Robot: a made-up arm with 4 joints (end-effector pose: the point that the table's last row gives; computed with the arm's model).
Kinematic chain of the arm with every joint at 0, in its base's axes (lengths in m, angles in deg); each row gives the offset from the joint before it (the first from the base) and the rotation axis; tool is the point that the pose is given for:
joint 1: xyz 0 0 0.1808 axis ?
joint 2: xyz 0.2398 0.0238 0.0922 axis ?
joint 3: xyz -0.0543 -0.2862 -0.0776 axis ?
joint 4: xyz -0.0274 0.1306 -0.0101 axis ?
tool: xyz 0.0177 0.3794 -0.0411
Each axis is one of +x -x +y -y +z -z.
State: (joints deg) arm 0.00 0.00 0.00 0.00
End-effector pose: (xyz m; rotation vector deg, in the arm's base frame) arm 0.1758 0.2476 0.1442 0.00 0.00 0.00
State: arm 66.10 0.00 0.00 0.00
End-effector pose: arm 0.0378 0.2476 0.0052 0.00 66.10 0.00
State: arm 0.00 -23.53 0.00 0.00
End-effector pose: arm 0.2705 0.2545 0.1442 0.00 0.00 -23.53
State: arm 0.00 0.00 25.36 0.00
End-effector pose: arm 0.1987 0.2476 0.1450 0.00 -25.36 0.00
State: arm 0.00 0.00 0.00 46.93
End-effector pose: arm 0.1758 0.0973 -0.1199 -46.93 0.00 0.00
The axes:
joint 1: +y
joint 2: +z
joint 3: -y
joint 4: -x

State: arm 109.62 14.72 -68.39 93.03
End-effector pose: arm -0.0754 -0.2919 0.3233 3.25 104.23 140.40
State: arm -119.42 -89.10 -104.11 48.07
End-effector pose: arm -0.2369 0.3869 0.3933 36.31 -22.76 23.50
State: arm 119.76 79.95 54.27 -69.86
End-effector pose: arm 0.0903 -0.2982 -0.0654 146.43 58.73 -34.34
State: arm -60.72 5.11 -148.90 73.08
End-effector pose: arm -0.3030 -0.0822 0.3546 -62.61 76.63 54.87
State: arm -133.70 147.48 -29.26 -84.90
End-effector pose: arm -0.3723 0.1540 0.0825 -72.74 -8.37 31.64
